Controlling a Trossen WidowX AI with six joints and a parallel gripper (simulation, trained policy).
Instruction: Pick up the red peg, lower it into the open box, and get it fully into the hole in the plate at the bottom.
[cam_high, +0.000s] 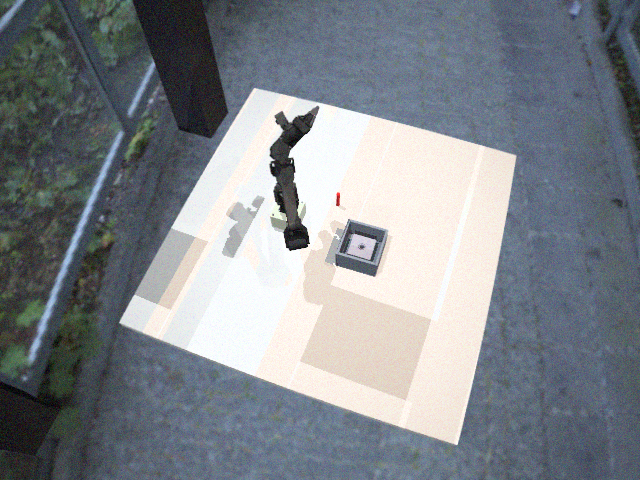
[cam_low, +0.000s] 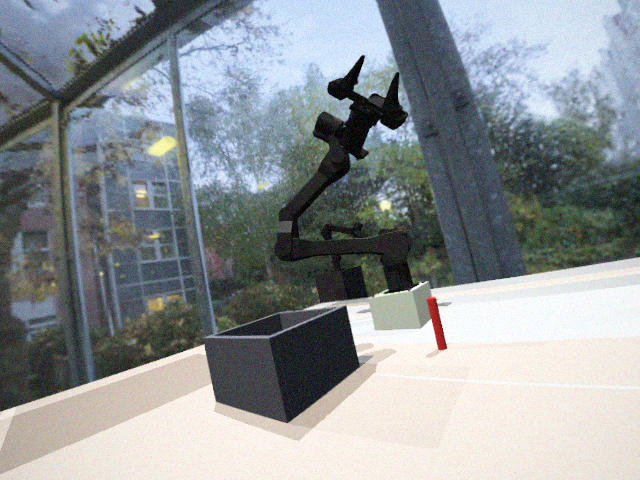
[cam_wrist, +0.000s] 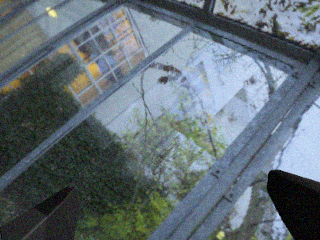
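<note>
The red peg lies 500 mm below my gripper tip and 80 mm ahead of it. The rest, counted from my gripper tip: dark box: 520 mm below, 240 mm ahead, 180 mm to the right.
</note>
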